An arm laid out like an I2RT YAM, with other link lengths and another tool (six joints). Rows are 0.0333 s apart.
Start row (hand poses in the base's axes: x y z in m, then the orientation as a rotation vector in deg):
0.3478, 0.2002, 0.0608, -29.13, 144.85, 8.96
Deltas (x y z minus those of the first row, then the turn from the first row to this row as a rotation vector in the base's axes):
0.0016, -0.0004, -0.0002, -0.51, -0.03, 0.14
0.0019, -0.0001, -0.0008, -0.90, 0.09, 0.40
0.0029, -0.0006, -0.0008, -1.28, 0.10, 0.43
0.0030, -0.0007, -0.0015, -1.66, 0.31, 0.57
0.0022, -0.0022, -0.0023, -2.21, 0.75, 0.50
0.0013, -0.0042, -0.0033, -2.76, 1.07, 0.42
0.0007, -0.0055, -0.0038, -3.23, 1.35, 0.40
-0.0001, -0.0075, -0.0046, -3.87, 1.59, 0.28
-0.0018, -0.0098, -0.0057, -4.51, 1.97, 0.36
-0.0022, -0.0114, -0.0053, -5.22, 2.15, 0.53
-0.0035, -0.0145, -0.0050, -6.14, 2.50, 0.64
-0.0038, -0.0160, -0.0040, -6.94, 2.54, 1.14
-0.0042, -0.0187, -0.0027, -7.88, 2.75, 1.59
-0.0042, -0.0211, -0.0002, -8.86, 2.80, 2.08
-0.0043, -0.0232, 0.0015, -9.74, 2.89, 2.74
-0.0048, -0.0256, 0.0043, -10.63, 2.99, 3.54
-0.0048, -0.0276, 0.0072, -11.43, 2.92, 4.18
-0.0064, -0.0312, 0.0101, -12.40, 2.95, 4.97
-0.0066, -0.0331, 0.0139, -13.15, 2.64, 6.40
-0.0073, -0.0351, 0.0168, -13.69, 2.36, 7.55
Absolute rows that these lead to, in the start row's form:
0.3494, 0.1998, 0.0606, -29.51, 144.89, 8.36
0.3497, 0.2001, 0.0600, -30.00, 145.03, 8.00
0.3507, 0.1996, 0.0600, -30.19, 145.10, 7.54
0.3508, 0.1995, 0.0593, -30.52, 145.35, 7.17
0.3500, 0.1980, 0.0585, -30.67, 145.89, 6.57
0.3491, 0.1960, 0.0575, -30.80, 146.32, 5.94
0.3485, 0.1947, 0.0570, -30.98, 146.68, 5.41
0.3477, 0.1927, 0.0562, -31.08, 147.05, 4.62
0.3460, 0.1904, 0.0551, -31.46, 147.51, 3.93
0.3456, 0.1888, 0.0555, -31.96, 147.76, 3.14
0.3443, 0.1857, 0.0558, -32.49, 148.22, 2.09
0.3440, 0.1842, 0.0568, -33.45, 148.26, 1.26
0.3436, 0.1815, 0.0581, -34.41, 148.49, 0.28
0.3436, 0.1791, 0.0606, -35.43, 148.54, -0.79
0.3435, 0.1770, 0.0623, -36.63, 148.58, -1.66
0.3430, 0.1746, 0.0651, -38.02, 148.57, -2.49
0.3430, 0.1726, 0.0680, -39.15, 148.42, -3.31
0.3414, 0.1690, 0.0709, -40.55, 148.33, -4.26
0.3412, 0.1671, 0.0747, -42.66, 147.69, -4.78
0.3405, 0.1651, 0.0776, -44.33, 147.12, -5.12

